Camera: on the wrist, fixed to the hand. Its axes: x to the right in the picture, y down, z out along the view.
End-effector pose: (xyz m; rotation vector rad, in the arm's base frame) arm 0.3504 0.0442 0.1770 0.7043 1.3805 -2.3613
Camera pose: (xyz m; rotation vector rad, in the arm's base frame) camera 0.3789 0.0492 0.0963 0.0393 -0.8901 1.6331
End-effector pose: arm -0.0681 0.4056 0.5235 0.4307 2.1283 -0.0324
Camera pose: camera -0.0929 0.4857 0.5413 -1.2066 2.2521 -1.3213
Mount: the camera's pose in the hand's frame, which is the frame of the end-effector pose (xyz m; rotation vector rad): 0.0214 0.0698 -0.0449 0.3779 0.3650 -1.5954
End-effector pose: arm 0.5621 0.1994 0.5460 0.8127 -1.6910 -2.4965
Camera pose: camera 0.5441 0.1255 0.5856 -1.6519 0.7444 0.9790
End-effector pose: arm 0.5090 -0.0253 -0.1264 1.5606 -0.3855 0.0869
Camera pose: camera 0.5168 0.0162 -0.0518 1.7657 1.2581 -0.8148
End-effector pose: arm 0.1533 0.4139 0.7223 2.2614 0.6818 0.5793
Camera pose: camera 0.1651 0.4057 0.8068 1.1683 2.4742 0.0013
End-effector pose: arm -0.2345 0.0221 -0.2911 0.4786 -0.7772 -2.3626
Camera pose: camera -0.1985 -0.0554 -0.2846 -1.3121 0.4239 1.8310
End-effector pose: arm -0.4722 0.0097 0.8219 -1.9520 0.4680 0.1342
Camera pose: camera -0.4846 -0.0607 0.7746 -1.4626 -0.8511 -1.2234
